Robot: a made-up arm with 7 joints.
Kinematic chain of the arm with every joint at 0, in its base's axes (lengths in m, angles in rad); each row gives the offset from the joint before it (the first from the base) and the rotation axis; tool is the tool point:
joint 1: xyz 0.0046 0.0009 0.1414 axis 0 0.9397 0.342
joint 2: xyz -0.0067 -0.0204 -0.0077 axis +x
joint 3: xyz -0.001 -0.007 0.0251 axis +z
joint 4: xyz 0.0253 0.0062 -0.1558 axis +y
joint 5: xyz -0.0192 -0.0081 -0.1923 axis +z
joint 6: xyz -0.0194 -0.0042 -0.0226 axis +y
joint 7: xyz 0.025 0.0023 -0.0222 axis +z
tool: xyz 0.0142 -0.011 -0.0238
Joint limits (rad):
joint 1: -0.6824..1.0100
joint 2: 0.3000..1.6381
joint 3: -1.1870..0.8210
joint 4: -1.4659..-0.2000
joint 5: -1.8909..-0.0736
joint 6: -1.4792..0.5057
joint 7: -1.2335..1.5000
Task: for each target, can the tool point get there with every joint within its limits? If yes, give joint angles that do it. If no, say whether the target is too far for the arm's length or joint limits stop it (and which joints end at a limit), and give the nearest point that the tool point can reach.
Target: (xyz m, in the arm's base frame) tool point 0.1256 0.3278 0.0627
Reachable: yes | joints 0.0529 1.3282 0.4512 -0.5730 -1.2831 -0.3690 -0.2516
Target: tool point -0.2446 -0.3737 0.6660
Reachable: no: too far | nearest point 0.0459 0.0820 0.4064 | short by 0.600 m
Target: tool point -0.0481 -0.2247 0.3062
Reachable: no: joint limits stop it (at a limit: joint 1, joint 2, joint 3, joint 4, joint 5) | nearest point 0.0472 0.0752 0.3664 | short by 0.320 m
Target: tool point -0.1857 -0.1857 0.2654
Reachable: no: joint limits stop it (at a limit: joint 1, joint 2, joint 3, joint 4, joint 6) | nearest point -0.1021 -0.1802 -0.0436 | short by 0.320 m
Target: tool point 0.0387 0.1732 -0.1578
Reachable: yes | joints 0.3040 1.1463 -0.6704 -1.0184 -1.2499 -0.6130 -0.6412
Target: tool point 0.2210 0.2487 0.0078
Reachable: yes | joints -0.2096 1.1753 0.0066 -0.7520 -1.1306 -0.4161 -0.3873
